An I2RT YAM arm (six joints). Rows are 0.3 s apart.
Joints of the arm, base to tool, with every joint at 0 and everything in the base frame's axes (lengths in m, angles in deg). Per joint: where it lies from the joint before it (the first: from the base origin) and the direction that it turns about. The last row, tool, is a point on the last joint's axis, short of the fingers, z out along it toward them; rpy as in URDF.
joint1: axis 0 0 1 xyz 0 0 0.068
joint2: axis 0 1 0 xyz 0.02 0.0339 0.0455
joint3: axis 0 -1 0 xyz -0.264 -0.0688 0
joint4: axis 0 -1 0 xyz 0.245 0.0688 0.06
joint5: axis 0 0 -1 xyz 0.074 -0.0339 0.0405
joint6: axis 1 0 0 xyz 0.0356 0 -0.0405
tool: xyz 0 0 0 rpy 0 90 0
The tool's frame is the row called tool.
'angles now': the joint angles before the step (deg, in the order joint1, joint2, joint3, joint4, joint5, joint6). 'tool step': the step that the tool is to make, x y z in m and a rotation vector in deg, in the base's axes. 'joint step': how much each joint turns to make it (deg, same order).
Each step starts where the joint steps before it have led.
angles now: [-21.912, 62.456, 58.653, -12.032, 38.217, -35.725]
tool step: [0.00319, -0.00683, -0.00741, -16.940, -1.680, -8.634]
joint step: [-0.152, 0.634, -9.901, 31.998, 9.902, -19.562]
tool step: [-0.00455, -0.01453, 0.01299, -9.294, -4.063, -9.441]
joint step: [-3.040, 3.257, -1.595, 22.315, 4.523, -12.961]
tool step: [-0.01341, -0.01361, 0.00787, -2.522, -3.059, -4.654]
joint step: [-4.150, 0.022, 0.043, 5.139, 0.089, -1.619]
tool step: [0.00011, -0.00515, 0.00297, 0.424, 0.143, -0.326]
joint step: [-1.051, 0.416, 1.269, -1.969, -0.504, 0.985]
